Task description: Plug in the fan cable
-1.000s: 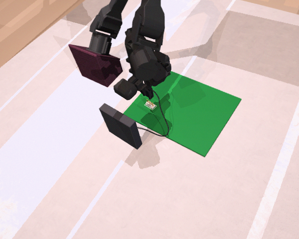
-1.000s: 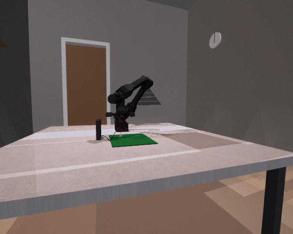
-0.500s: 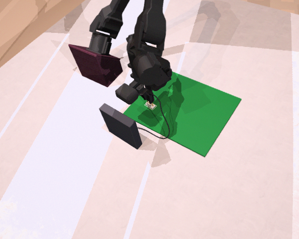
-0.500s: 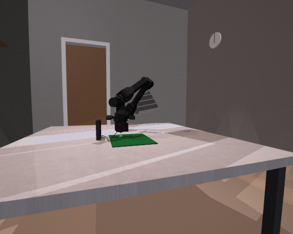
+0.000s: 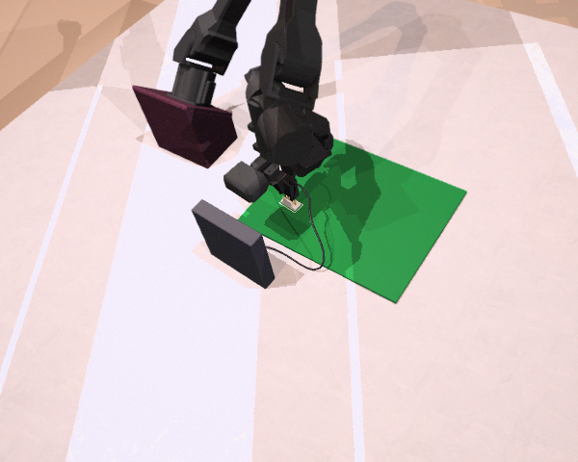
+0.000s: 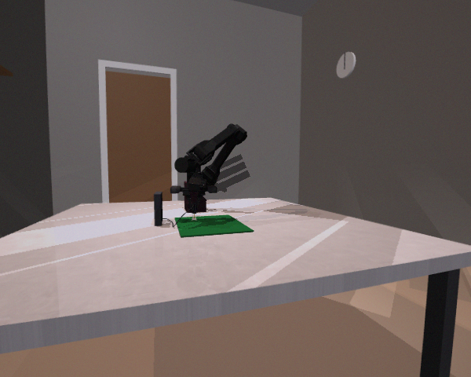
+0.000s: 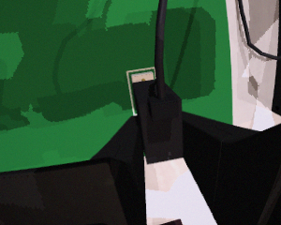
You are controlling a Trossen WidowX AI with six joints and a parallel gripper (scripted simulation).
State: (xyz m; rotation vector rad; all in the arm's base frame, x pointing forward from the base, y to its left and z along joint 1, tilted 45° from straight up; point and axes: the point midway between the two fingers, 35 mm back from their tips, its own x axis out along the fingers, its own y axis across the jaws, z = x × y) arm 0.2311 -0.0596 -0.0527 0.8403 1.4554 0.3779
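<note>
My gripper tip is 1 cm short of the fan header and 4 cm above it. Also, from my gripper tip: black plug (1 cm ahead, 1 cm above); then green board (10 cm ahead, 3 cm to the left, 6 cm below); then black fan (1 cm behind, 13 cm to the right, 2 cm above).
</note>
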